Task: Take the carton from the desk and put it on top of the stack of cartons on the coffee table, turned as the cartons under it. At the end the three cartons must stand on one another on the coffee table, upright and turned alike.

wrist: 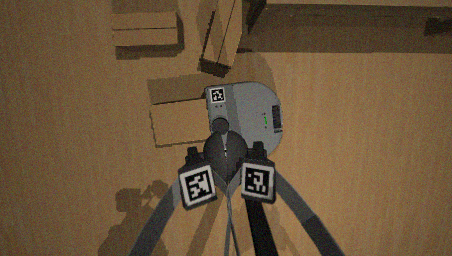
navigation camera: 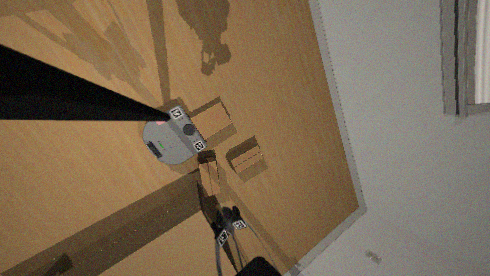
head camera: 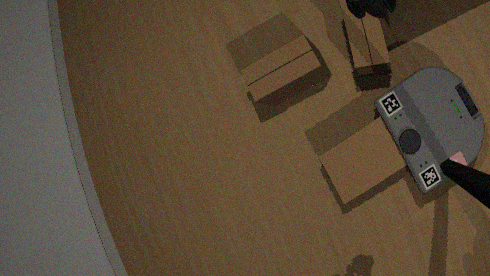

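Observation:
Two brown cartons with a seam along the top show beyond the robot's base. One carton lies farther out; the other carton is nearer the gripper and turned differently. A wider plain brown box is partly covered by the base. I cannot tell which of these, if any, the task means. No stack is recognisable. My gripper is shut, its fingertips together with nothing seen between them. In the head camera view it is cut off at the top edge.
The grey robot base and black mast show. A light brown furniture edge runs along the wrist view's top right, above a dark shadow. A grey wall bounds the wooden floor.

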